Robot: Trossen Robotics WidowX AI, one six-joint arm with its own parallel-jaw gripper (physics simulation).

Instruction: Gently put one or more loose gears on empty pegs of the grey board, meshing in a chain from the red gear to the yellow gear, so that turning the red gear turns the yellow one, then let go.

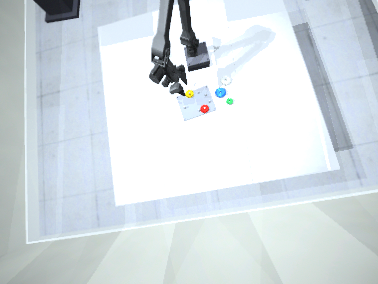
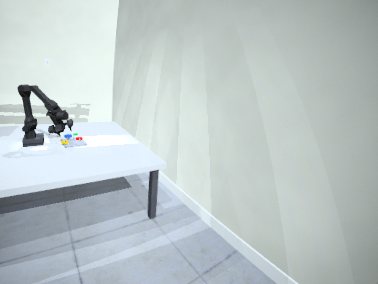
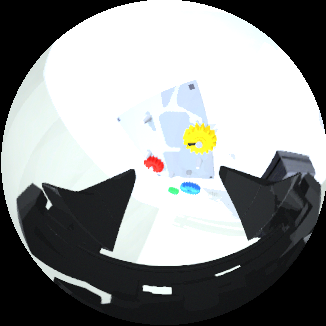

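Seen in the pictures: gripper, between the fingertips: (image 1: 186,90) (image 2: 66,133) (image 3: 178,171); arm's base, origin of its link: (image 1: 192,52) (image 2: 30,137).
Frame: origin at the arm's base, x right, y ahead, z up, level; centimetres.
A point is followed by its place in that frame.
Note:
The grey board (image 1: 192,113) @[x 1.9, y 38.1, z -4.8 cm] (image 2: 76,144) (image 3: 172,131) @[x 3.8, y 30.0, z -4.8 cm] lies on the table with a red gear (image 1: 204,109) @[x -5.6, y 36.7, z -3.1 cm] (image 2: 79,138) @[x -2.0, y 36.4, z -2.8 cm] (image 3: 154,164) @[x -4.7, y 35.0, z -3.3 cm] and a yellow gear (image 1: 189,94) @[x 3.1, y 26.4, z -2.9 cm] (image 2: 65,143) @[x 5.8, y 26.0, z -4.0 cm] (image 3: 200,136) @[x 4.3, y 25.2, z -3.3 cm] on it. Several bare pegs stand on it. A blue gear (image 1: 220,93) @[x -15.9, y 27.1, z -3.8 cm] (image 2: 68,136) @[x -12.8, y 26.7, z -4.1 cm] (image 3: 190,188) @[x -14.3, y 25.7, z -3.8 cm], a smaller green gear (image 1: 230,101) @[x -21.7, y 32.3, z -4.6 cm] (image 2: 75,134) @[x -19.6, y 32.2, z -4.4 cm] (image 3: 173,190) @[x -19.9, y 31.7, z -4.2 cm] and a pale white gear (image 1: 226,80) @[x -20.1, y 18.8, z -3.9 cm] (image 3: 214,194) @[x -16.8, y 17.7, z -4.5 cm] lie loose beside the board. My gripper (image 1: 185,88) @[x 4.5, y 26.8, z 3.6 cm] (image 2: 65,133) @[x 4.5, y 26.8, z 3.6 cm] (image 3: 178,171) @[x 4.5, y 26.8, z 3.6 cm] is open and empty, above the table near the board's yellow-gear side.
The arm's dark base (image 1: 197,59) @[x -3.0, y 5.6, z 0.2 cm] (image 2: 33,141) @[x 4.4, y 2.8, z -1.8 cm] (image 3: 292,166) @[x 3.8, y 7.0, z -1.5 cm] stands on the white table (image 1: 150,165) @[x 29.5, y 69.3, z -5.6 cm] (image 2: 115,159) @[x 39.4, y 60.7, z -5.6 cm], near the board and the white gear. Bright light washes out much of the table top and the white gear's outline.

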